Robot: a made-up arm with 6 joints.
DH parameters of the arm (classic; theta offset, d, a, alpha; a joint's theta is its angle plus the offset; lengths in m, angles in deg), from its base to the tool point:
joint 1: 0 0.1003 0 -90
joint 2: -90 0 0.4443 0
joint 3: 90 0.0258 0 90
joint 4: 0 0.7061 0 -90
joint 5: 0 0 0 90
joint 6: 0 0.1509 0 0
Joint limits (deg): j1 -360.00..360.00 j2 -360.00..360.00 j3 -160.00..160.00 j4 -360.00..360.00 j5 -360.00..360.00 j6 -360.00..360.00
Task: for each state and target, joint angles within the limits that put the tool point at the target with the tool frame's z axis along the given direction. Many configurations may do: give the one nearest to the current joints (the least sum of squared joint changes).
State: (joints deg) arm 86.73 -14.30 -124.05 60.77 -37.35 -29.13
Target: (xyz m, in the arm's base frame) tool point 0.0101 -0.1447 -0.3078 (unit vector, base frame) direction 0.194 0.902 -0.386
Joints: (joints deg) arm 91.35 -36.73 -142.09 13.38 -68.45 -29.13
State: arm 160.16 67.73 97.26 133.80 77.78 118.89
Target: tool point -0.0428 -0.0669 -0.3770 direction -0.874 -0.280 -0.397
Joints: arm 180.74 83.70 144.99 162.98 113.40 118.89
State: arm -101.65 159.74 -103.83 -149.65 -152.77 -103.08
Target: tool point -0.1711 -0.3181 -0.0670 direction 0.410 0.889 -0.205
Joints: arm -120.16 198.03 -131.93 -156.05 -193.12 -103.08
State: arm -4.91 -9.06 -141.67 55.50 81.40 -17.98
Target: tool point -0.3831 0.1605 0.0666 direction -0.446 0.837 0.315
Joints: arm -1.51 27.62 -159.89 56.42 82.28 -17.98
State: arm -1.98 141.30 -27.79 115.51 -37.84 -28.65
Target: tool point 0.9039 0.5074 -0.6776 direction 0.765 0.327 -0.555
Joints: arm 28.53 133.81 -10.61 97.95 -4.52 -28.65
